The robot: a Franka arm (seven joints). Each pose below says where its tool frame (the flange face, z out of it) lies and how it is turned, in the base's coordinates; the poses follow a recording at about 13 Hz.
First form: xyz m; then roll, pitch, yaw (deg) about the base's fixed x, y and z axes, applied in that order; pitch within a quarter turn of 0, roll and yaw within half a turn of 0.
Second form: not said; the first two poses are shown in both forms.
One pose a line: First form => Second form
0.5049 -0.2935 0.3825 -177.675 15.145 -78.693 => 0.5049 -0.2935 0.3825 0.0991 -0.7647 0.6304 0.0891
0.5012 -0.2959 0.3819 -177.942 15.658 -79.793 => 0.5012 -0.2959 0.3819 0.1010 -0.7584 0.6372 0.0931
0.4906 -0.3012 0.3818 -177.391 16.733 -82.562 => 0.4906 -0.3012 0.3818 0.1129 -0.7411 0.6551 0.0945
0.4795 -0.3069 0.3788 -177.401 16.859 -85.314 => 0.4795 -0.3069 0.3788 0.1158 -0.7250 0.6726 0.0926
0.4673 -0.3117 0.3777 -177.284 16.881 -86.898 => 0.4673 -0.3117 0.3777 0.1179 -0.7155 0.6826 0.0904
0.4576 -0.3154 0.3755 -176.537 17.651 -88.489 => 0.4576 -0.3154 0.3755 0.1284 -0.7043 0.6925 0.0890
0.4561 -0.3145 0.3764 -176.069 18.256 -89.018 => 0.4561 -0.3145 0.3764 0.1353 -0.6999 0.6956 0.0893
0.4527 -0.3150 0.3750 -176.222 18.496 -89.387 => 0.4527 -0.3150 0.3750 0.1361 -0.6975 0.6976 0.0913
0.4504 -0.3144 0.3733 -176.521 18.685 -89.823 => 0.4504 -0.3144 0.3733 0.1358 -0.6950 0.6998 0.0938
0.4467 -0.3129 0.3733 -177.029 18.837 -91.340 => 0.4467 -0.3129 0.3733 0.1349 -0.6861 0.7084 0.0960
